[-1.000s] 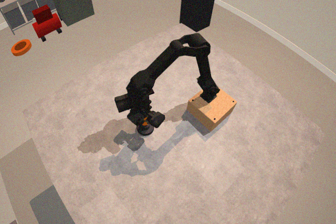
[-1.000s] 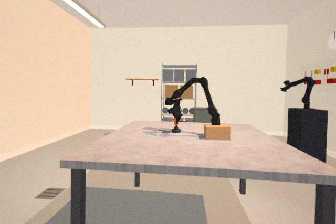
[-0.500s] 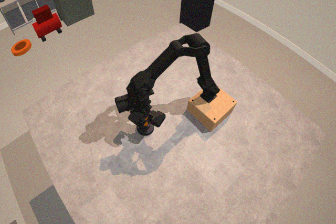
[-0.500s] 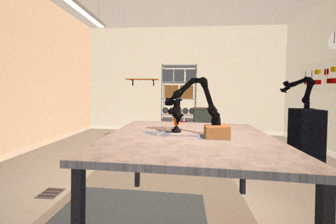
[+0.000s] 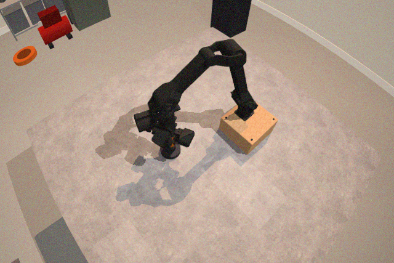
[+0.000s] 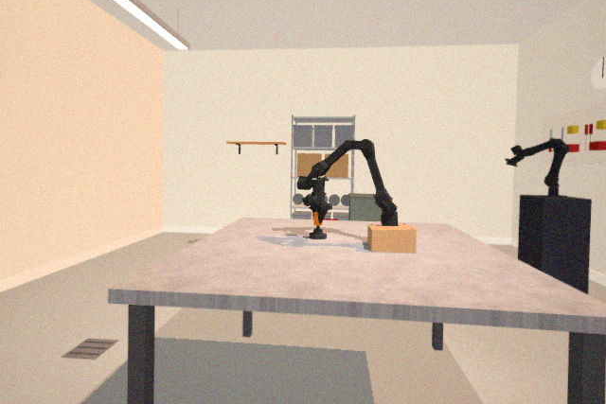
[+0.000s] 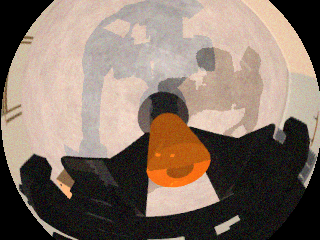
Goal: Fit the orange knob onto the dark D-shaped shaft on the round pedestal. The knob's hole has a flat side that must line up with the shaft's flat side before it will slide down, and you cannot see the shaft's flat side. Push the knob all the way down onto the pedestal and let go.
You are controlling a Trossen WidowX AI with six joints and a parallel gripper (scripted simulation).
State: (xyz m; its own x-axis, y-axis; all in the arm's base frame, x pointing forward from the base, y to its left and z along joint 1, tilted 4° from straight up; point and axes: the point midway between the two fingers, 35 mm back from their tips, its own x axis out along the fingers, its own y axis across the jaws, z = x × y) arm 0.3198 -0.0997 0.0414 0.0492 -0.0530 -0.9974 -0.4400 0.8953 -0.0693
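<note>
The orange knob is 20 mm above my gripper tip. The rest, counted from my gripper tip: dark round pedestal 40 mm below.
</note>
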